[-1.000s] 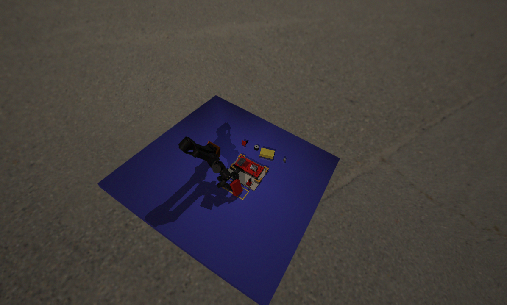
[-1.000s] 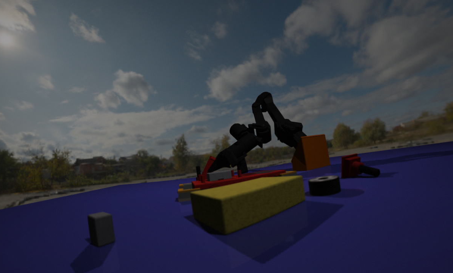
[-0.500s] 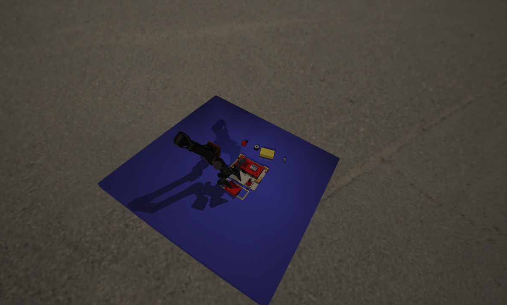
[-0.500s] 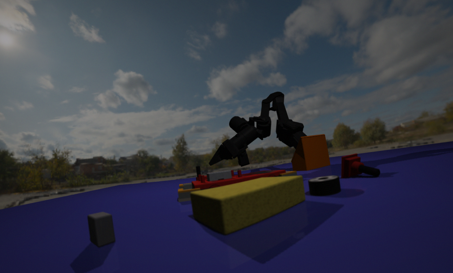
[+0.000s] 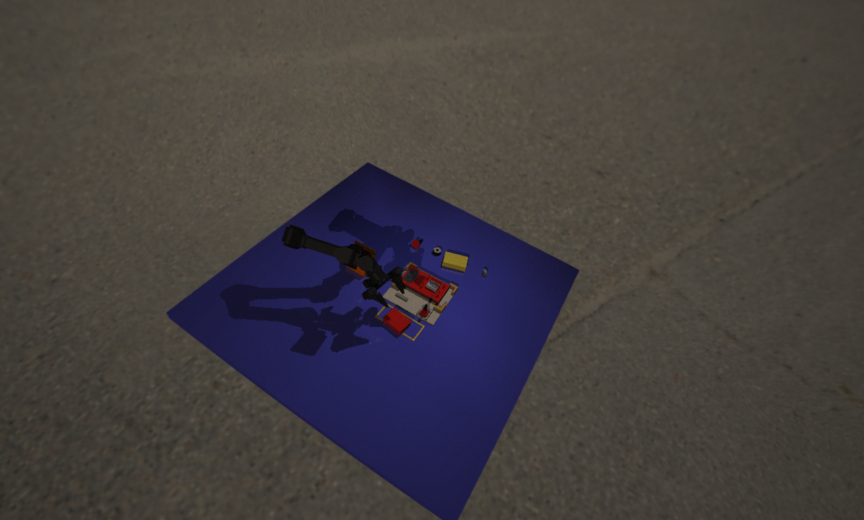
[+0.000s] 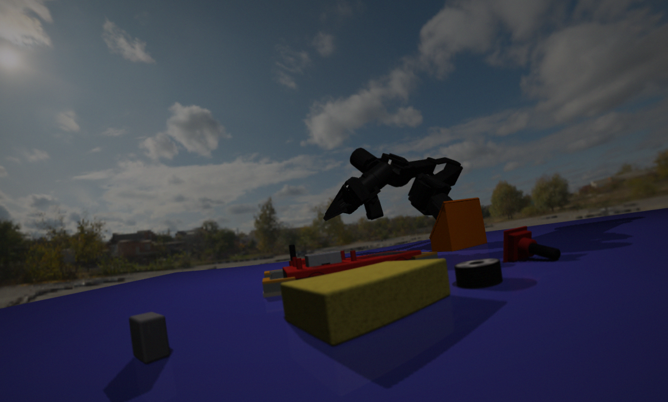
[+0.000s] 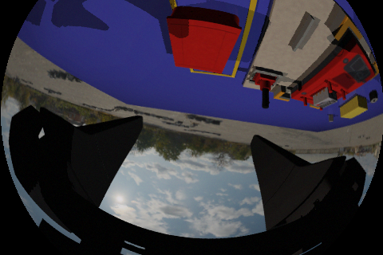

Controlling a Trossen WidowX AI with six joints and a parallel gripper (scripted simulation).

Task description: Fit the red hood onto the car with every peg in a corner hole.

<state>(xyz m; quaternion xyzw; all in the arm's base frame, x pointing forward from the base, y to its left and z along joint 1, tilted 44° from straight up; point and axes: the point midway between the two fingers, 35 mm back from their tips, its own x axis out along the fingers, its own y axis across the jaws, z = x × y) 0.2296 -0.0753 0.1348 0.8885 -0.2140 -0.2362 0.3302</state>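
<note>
The red hood is 100 mm below my gripper tip, 20 mm to the right of it and 20 mm ahead of it. Round my gripper tip: beige jig 180 mm to the left, 110 mm below, 50 mm ahead; grey engine block 220 mm to the left, 90 mm below, 80 mm ahead; yellow block 410 mm to the left, 100 mm below, 100 mm ahead.
</note>
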